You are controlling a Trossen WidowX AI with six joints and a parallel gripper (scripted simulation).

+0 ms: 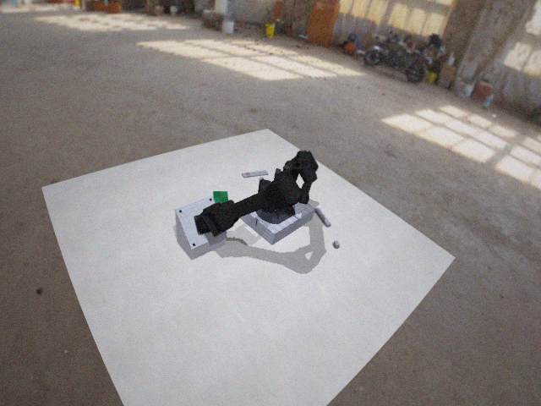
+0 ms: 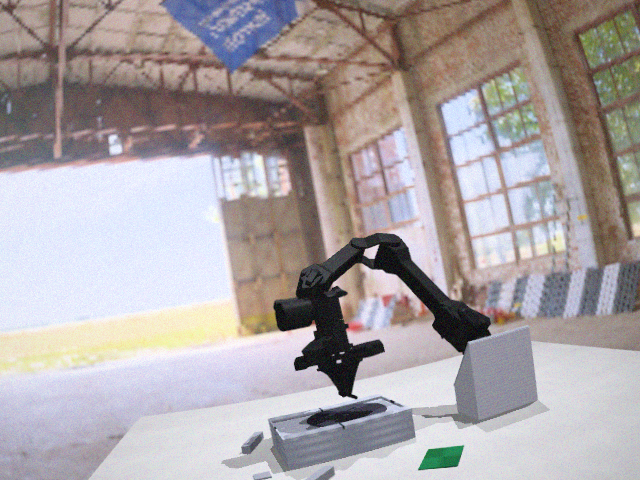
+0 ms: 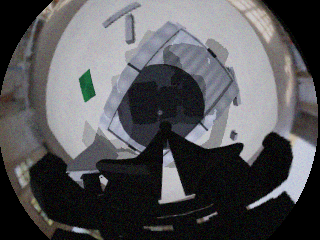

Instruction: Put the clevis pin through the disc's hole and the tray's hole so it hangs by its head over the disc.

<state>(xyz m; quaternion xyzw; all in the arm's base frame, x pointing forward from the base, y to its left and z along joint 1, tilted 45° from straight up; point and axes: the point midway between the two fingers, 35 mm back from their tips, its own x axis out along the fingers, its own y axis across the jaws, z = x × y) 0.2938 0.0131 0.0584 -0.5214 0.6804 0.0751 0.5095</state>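
My gripper tip is 1 cm short of the dark aluminium disc, 2 cm to the right of it and 3 cm above it. Also, from my gripper tip: small cube 15 cm ahead, 21 cm to the right, 8 cm below; clevis pin 1 cm to the right; rimmed steel tray 3 cm ahead, 2 cm to the left, 4 cm below.
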